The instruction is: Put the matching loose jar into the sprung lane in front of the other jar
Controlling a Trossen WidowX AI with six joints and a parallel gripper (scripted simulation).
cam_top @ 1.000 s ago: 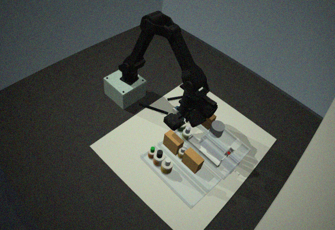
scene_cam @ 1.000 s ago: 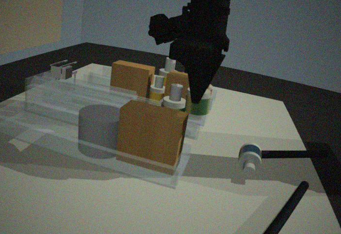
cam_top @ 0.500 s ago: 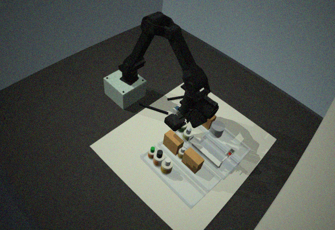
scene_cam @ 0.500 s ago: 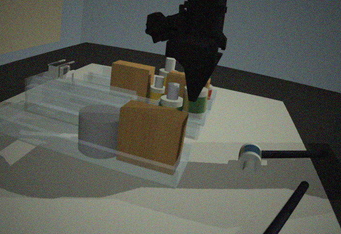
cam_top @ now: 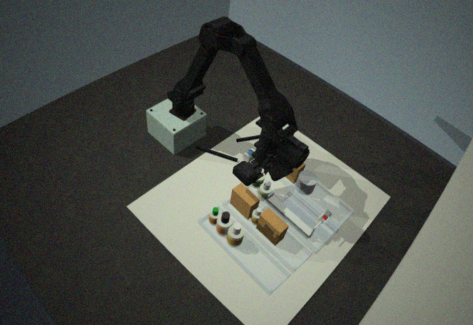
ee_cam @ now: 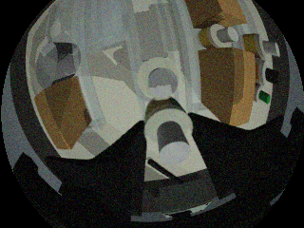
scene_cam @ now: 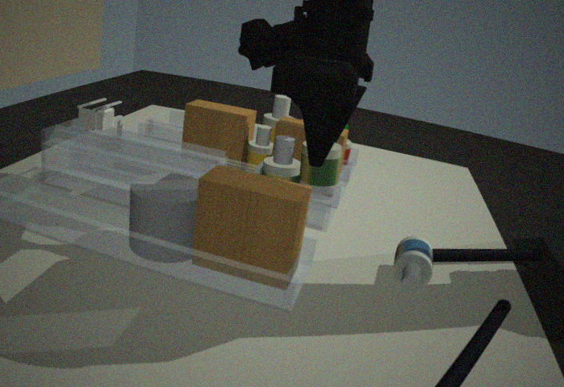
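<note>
My gripper tip is now 150 mm short of the clear sprung lane, 40 mm above it and 10 mm to the left of it. Also, from my gripper tip: white pusher bar (150 mm ahead, 10 mm below); then red marker (220 mm ahead, 10 mm to the right, 10 mm above); then grey cylinder (120 mm ahead, 100 mm to the left, 30 mm below).
</note>
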